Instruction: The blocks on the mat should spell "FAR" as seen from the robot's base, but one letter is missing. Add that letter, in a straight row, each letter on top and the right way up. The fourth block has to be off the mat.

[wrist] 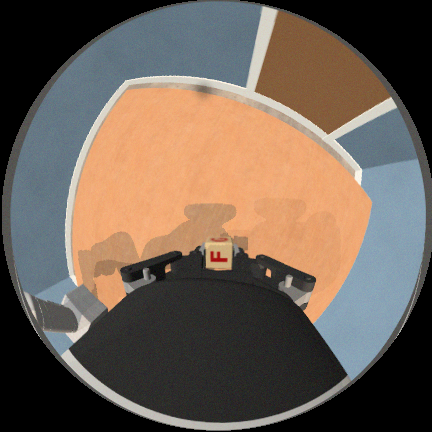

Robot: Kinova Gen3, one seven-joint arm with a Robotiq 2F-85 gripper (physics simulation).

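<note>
A cream block (219,254) with a red F on the side that faces the camera is held between the fingertips. The F lies turned on its side in this view. Part of another red letter shows on the block's far, foreshortened face; I cannot tell for sure which letter. My gripper (219,249) is shut on this block, one fingertip at its left side and one at its right. The mat and the other blocks do not show in the wrist view; the black gripper body hides the lower part.
The orange wooden table top (200,150) spreads below, with shadows of the arm on it. A pale rim runs along its far and left edges. A grey piece of the arm (60,315) shows at the lower left. Blue walls and a brown panel (320,65) lie beyond.
</note>
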